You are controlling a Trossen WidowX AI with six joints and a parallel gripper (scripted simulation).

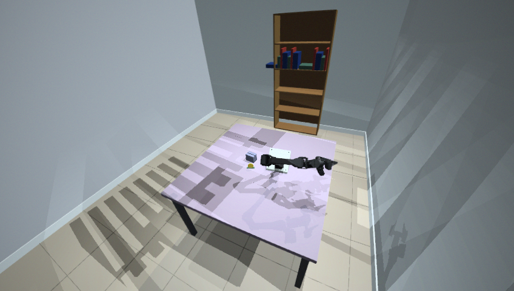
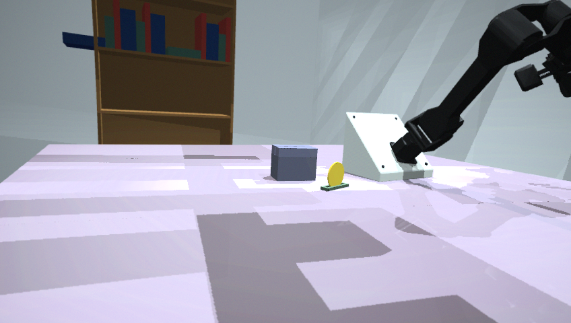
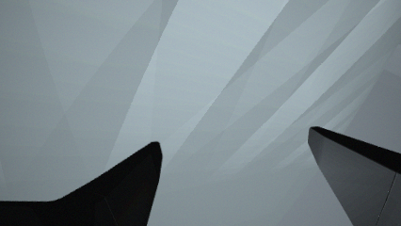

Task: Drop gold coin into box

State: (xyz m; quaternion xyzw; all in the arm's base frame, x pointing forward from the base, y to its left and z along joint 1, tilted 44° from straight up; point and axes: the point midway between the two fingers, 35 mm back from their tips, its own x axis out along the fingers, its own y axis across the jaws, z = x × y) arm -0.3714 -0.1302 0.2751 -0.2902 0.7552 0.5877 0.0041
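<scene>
The coin lies 69 cm ahead of my gripper tip, 1 cm to the left of it and 27 cm below it.
</scene>
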